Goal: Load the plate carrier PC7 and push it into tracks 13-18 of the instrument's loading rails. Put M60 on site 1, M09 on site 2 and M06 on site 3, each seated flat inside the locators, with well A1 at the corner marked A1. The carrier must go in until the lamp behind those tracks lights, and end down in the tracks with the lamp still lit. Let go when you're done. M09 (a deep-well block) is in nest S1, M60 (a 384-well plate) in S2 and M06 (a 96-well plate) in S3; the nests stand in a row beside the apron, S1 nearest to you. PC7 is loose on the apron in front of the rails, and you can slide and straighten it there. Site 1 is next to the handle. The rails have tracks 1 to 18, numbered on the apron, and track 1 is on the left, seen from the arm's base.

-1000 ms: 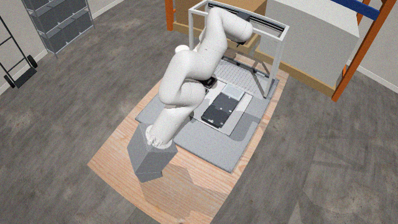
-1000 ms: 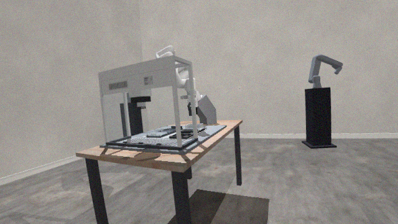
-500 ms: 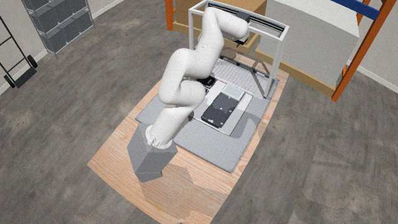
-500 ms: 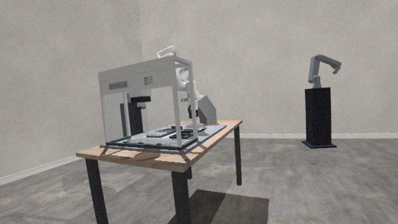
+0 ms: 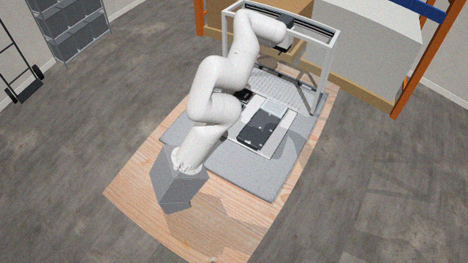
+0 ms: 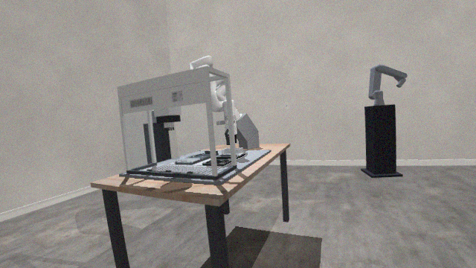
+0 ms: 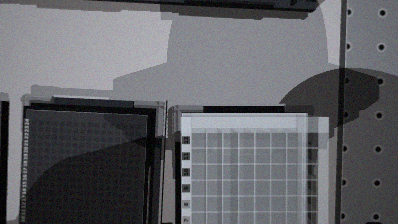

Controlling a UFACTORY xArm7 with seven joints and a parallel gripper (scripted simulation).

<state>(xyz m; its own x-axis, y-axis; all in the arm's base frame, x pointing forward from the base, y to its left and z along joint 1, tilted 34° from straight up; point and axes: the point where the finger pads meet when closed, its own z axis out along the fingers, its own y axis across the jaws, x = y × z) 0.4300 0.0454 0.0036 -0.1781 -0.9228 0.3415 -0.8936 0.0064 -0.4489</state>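
My gripper is now 6 cm above the 96-well plate M06. Round my hand: dark plate carrier PC7: 6 cm ahead, 23 cm to the right, 8 cm below; then white apron: 7 cm ahead, 15 cm to the right, 9 cm below; then deep-well block M09: 10 cm ahead, 3 cm to the right, 8 cm below.
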